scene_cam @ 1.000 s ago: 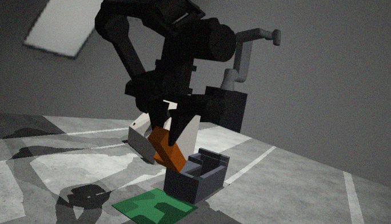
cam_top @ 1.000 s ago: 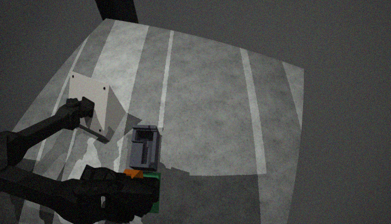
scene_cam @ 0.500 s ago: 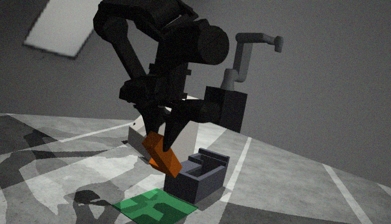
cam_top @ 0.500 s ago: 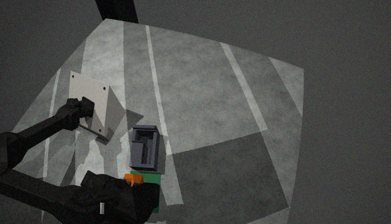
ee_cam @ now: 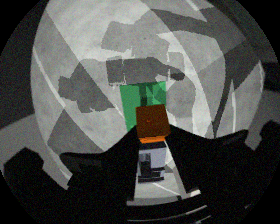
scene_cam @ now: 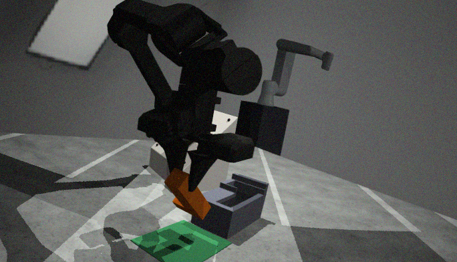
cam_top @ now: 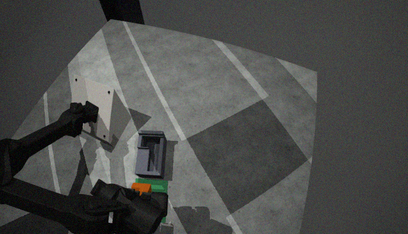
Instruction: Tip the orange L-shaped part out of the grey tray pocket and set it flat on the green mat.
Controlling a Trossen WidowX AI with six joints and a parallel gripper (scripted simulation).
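Now: the green mat 1 cm behind my gripper tip, 2 cm to the left of it and 13 cm below it. The rest, counted from my gripper tip: orange L-shaped part: 3 cm behind, 2 cm to the left, 3 cm below.
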